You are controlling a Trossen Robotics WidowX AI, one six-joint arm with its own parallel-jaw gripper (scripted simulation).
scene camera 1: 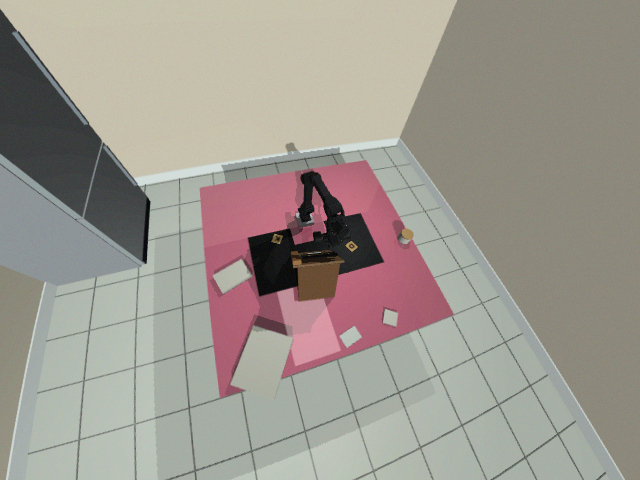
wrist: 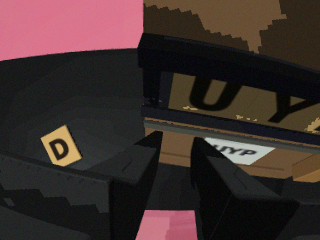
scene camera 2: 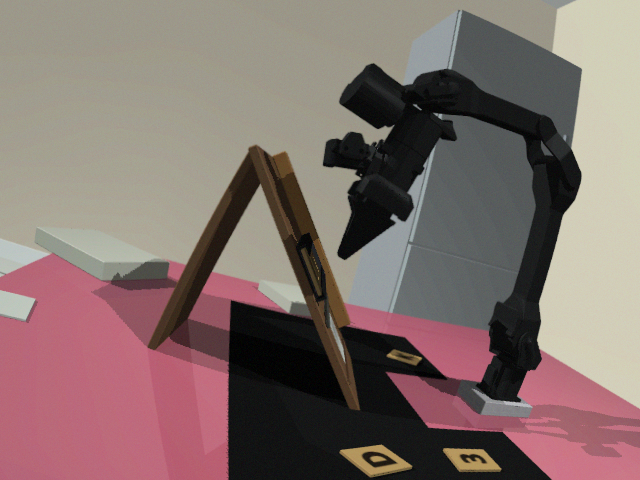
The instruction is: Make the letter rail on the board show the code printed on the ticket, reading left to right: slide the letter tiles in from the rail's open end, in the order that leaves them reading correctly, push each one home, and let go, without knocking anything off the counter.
Note:
I see my gripper (scene camera 2: 340, 257), a white ticket (wrist: 241, 153), an a-frame board (wrist: 267, 52) and a black mat (wrist: 97, 94).
My gripper is seen too in the wrist view (wrist: 177, 141).

